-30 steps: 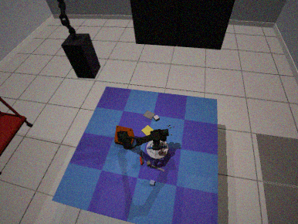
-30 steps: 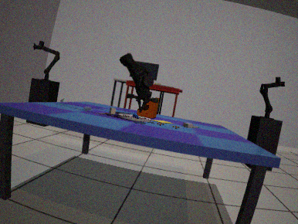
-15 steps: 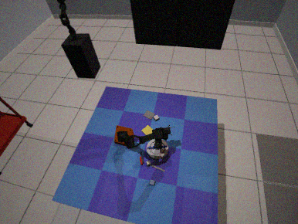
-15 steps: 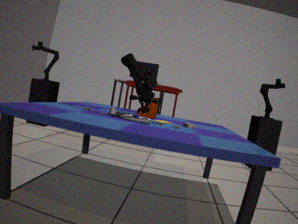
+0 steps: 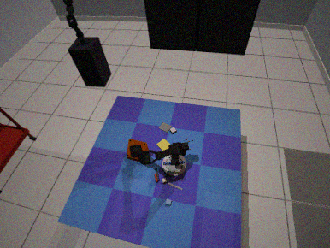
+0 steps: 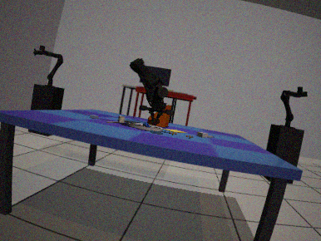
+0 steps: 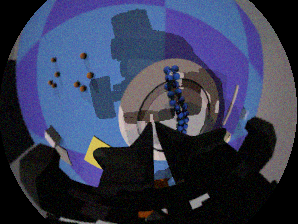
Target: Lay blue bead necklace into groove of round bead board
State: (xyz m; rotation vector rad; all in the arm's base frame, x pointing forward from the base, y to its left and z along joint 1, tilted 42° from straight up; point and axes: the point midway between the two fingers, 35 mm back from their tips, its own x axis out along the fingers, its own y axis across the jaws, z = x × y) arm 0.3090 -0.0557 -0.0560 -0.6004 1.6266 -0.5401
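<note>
Now: gripper tip 50 mm to the left of the round white bead board and 10 mm above it. The rest, counted from my gripper tip: red-handled tool: 130 mm behind, 170 mm to the right, 10 mm below; then yellow card: 110 mm behind, 120 mm to the left, 20 mm below; then thin pale stick: 30 mm ahead, 230 mm to the right, 20 mm below.
</note>
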